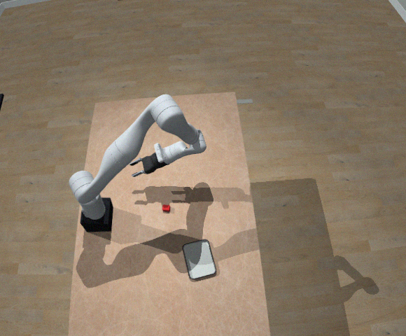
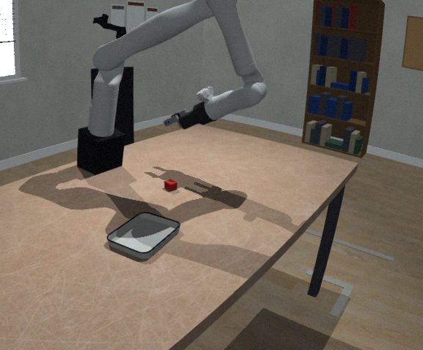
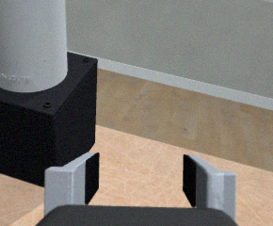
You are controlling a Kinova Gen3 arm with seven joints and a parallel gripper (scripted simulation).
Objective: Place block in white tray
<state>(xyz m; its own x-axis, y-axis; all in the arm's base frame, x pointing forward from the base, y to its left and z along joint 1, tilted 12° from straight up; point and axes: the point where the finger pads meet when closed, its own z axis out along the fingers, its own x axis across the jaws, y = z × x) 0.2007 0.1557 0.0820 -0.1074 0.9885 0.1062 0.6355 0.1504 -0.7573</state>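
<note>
The red block is 170 mm below my hand, 160 mm to the right of it and 100 mm ahead of it. Round my hand: white tray 440 mm to the right, 220 mm ahead, 170 mm below.
</note>
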